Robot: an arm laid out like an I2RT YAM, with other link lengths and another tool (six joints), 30 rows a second.
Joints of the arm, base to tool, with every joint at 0 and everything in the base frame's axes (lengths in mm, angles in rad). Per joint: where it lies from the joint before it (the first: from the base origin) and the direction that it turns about. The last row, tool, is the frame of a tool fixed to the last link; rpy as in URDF.
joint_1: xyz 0 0 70.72 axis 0 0 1
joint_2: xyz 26.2 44.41 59.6 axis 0 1 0
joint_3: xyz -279.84 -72.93 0 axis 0 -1 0
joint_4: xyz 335.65 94.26 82.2 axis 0 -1 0
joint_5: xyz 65.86 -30.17 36.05 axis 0 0 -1
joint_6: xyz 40.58 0 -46.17 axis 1 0 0
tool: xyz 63 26 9 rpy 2.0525 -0.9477 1.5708
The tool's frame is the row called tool.
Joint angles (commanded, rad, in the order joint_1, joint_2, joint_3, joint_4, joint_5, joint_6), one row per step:
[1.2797 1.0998 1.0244 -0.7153 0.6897 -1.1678]
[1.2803 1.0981 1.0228 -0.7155 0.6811 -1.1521]
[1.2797 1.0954 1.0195 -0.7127 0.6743 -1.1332]
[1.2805 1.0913 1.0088 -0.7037 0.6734 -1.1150]
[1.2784 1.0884 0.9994 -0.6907 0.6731 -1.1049]
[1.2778 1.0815 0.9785 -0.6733 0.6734 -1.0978]
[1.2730 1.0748 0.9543 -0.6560 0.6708 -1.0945]
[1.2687 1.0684 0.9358 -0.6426 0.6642 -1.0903]
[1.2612 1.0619 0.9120 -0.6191 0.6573 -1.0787]
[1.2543 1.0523 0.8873 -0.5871 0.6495 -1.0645]
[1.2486 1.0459 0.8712 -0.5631 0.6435 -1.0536]
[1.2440 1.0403 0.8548 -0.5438 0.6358 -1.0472]
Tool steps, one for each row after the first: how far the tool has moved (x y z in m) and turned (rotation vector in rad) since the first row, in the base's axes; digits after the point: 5 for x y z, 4 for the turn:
[-0.00112 0.00057 -0.00044 0.0136 0.0112 -0.0020]
[-0.00172 0.00107 -0.00095 0.0315 0.0217 -0.0082]
[-0.00229 0.00136 -0.00345 0.0478 0.0279 -0.0168]
[-0.00160 0.00188 -0.00540 0.0618 0.0298 -0.0241]
[-0.00161 0.00145 -0.01072 0.0704 0.0311 -0.0287]
[-0.00060 0.00030 -0.01770 0.0733 0.0339 -0.0335]
[-0.00010 -0.00054 -0.02279 0.0790 0.0394 -0.0355]
[0.00154 -0.00083 -0.02919 0.0952 0.0462 -0.0444]
[0.00305 -0.00046 -0.03423 0.1238 0.0514 -0.0530]
[0.00444 0.00005 -0.03715 0.1469 0.0550 -0.0598]
[0.00520 0.00014 -0.04099 0.1614 0.0598 -0.0621]

